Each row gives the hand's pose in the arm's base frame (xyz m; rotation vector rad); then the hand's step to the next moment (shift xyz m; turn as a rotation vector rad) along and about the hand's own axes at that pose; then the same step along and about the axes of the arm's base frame.
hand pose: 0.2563 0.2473 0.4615 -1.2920 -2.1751 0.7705
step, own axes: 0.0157 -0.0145 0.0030 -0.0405 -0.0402 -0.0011
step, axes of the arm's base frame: -0.0177 0.0077 0.0097 -0.0066 -0.0517 0.0232
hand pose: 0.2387 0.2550 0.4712 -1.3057 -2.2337 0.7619
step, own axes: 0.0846 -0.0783 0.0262 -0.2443 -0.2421 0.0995
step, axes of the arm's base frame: -0.1050 0.0371 0.0396 -0.1050 -0.3370 0.0600
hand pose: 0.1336 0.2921 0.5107 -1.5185 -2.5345 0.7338
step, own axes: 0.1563 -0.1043 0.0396 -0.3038 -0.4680 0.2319
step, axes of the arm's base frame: -0.1746 0.0788 -0.0129 -0.2996 -0.5219 0.0544
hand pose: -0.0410 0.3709 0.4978 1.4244 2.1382 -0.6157
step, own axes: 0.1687 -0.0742 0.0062 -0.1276 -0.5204 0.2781
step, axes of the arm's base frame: -0.1241 0.0895 -0.1029 -0.3999 -0.4439 -0.0863
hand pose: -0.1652 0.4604 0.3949 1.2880 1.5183 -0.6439
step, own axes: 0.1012 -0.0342 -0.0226 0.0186 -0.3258 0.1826
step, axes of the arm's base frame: -0.0328 0.0504 -0.0911 -0.2406 -0.2457 -0.1469
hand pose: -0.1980 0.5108 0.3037 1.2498 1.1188 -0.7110
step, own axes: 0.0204 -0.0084 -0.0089 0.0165 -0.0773 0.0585
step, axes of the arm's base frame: -0.0030 0.0097 -0.0215 -0.0490 -0.0711 -0.0470
